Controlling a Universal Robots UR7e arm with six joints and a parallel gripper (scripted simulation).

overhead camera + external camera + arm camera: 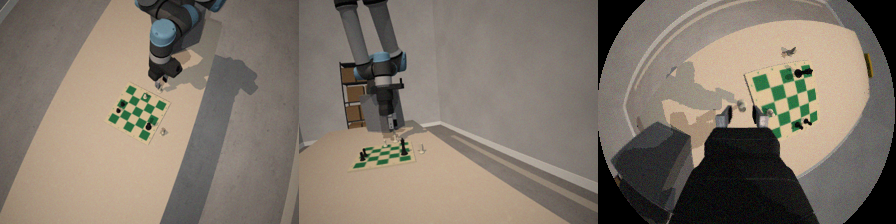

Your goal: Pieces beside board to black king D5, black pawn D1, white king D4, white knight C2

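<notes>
Right now my hand is 60 mm above the white king. Round my hand: board 140 mm ahead, 40 mm to the right, 90 mm below; then small white piece 60 mm ahead, 40 mm to the right, 70 mm below; then black king 180 mm ahead, 30 mm to the left, 50 mm below.
</notes>
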